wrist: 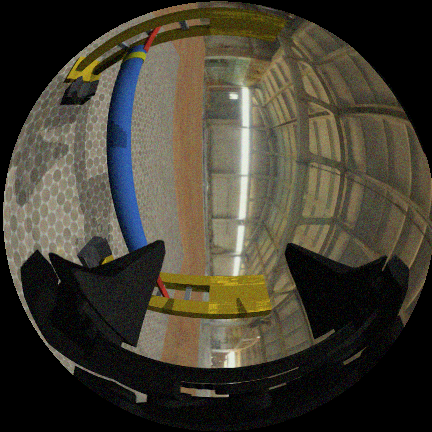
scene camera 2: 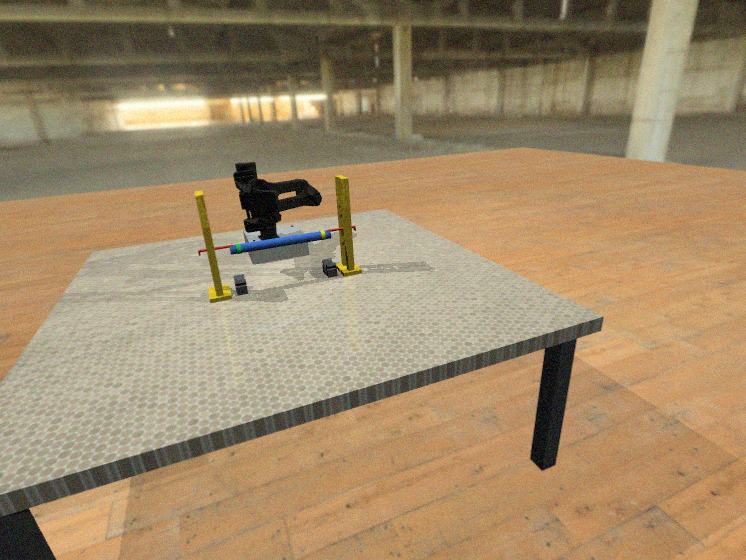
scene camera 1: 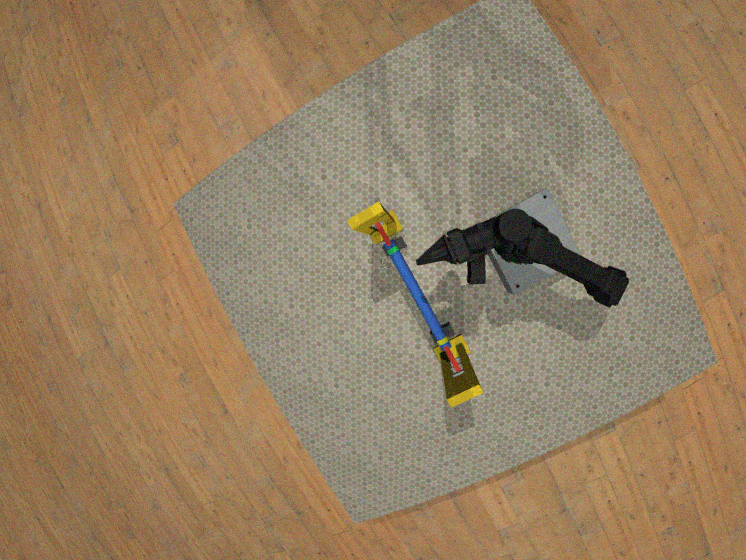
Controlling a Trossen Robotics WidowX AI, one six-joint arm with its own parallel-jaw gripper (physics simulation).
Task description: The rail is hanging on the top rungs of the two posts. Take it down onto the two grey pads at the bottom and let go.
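Seen in the pictures: gripper, fingertip midpoint: (wrist: pixel 227 249) (scene camera 2: pixel 250 208) (scene camera 1: pixel 417 263); arm's base, link origin: (scene camera 2: pixel 269 237).
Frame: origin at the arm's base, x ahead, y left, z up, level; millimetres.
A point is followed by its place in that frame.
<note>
The blue rail (scene camera 1: pixel 414 291) {z 69, x 260, y -32 mm} (scene camera 2: pixel 280 242) {z 59, x 272, y -25 mm} (wrist: pixel 120 150) {z 66, x 251, y -16 mm} hangs well above the table, its red end pins at the green-banded-end post (scene camera 1: pixel 363 218) {z 225, x 249, y -214 mm} (scene camera 2: pixel 209 247) {z 84, x 278, y -221 mm} and the yellow-banded-end post (scene camera 1: pixel 465 384) {z 199, x 265, y 173 mm} (scene camera 2: pixel 345 223) {z 92, x 309, y 170 mm}. The exact rung is too small to tell. One grey pad (scene camera 1: pixel 399 243) {z -36, x 232, y -153 mm} (scene camera 2: pixel 241 284) {z -44, x 273, y -156 mm} (wrist: pixel 95 251) {z -49, x 250, y -152 mm} stands by the green-end post, the other pad (scene camera 1: pixel 444 329) (scene camera 2: pixel 329 268) (wrist: pixel 81 91) by the other post. My gripper (scene camera 1: pixel 421 259) {z 159, x 214, y -86 mm} (wrist: pixel 227 249) {z 159, x 214, y -86 mm} is open and empty, apart from the rail on the robot-base side, nearer the green end. Its left finger in the wrist view hides the rail's green end.
The grey base plate (scene camera 1: pixel 532 274) {z -7, x -13, y 106 mm} (scene camera 2: pixel 280 253) {z -51, x 47, y 22 mm} lies under the arm. The patterned table (scene camera 1: pixel 289 180) {z -75, x 399, y -503 mm} (scene camera 2: pixel 289 361) {z -74, x 688, y -139 mm} bears the posts and pads. The yellow feet of the posts stand close beside the pads. Wooden floor surrounds the table.
</note>
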